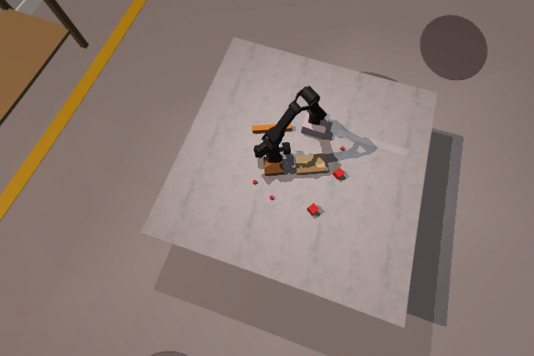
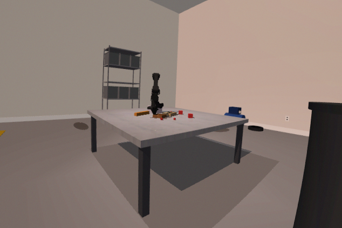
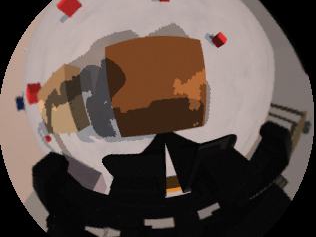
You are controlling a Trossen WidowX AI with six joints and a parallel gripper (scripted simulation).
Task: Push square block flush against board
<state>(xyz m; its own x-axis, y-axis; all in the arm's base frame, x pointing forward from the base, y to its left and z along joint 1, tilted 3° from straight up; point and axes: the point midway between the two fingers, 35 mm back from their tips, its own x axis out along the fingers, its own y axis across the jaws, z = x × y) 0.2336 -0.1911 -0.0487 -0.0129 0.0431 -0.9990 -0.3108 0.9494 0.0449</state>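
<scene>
Right now my gripper tip is 60 mm short of the brown square block, 20 mm to the right of it and 10 mm below it. Round my gripper tip: tan board 210 mm to the left, 10 mm ahead, 10 mm above; orange bar 160 mm behind, 30 mm to the right, 10 mm above.
</scene>
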